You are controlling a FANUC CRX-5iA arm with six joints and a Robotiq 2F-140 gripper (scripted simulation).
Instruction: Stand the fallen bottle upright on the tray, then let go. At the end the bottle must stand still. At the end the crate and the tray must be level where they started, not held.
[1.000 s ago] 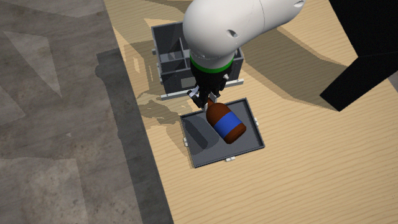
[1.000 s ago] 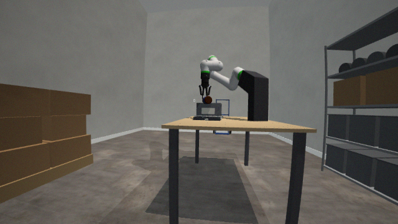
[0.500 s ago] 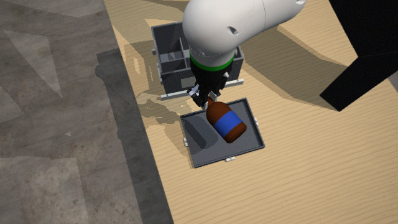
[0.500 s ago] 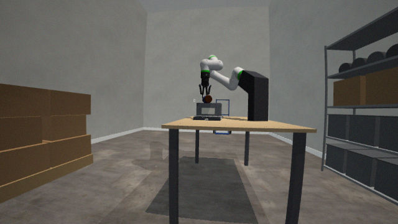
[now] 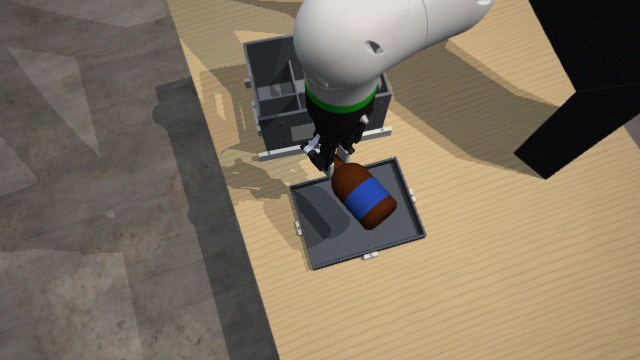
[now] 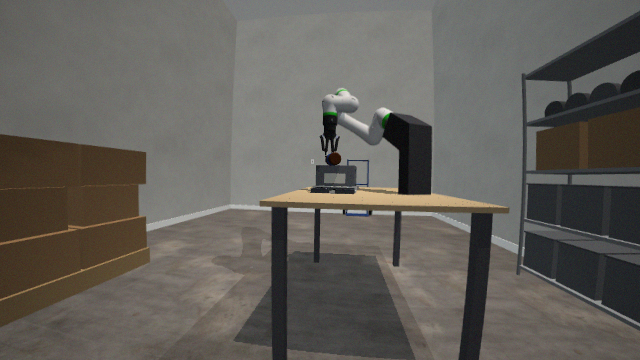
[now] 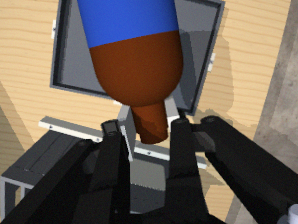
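Right now my hand is 5 cm to the right of the bottle and 2 cm above it. From my hand the other things lie so: dark grey crate (20 cm to the right, 14 cm below, 10 cm behind); then tray (21 cm below, 6 cm to the left, 2 cm behind).
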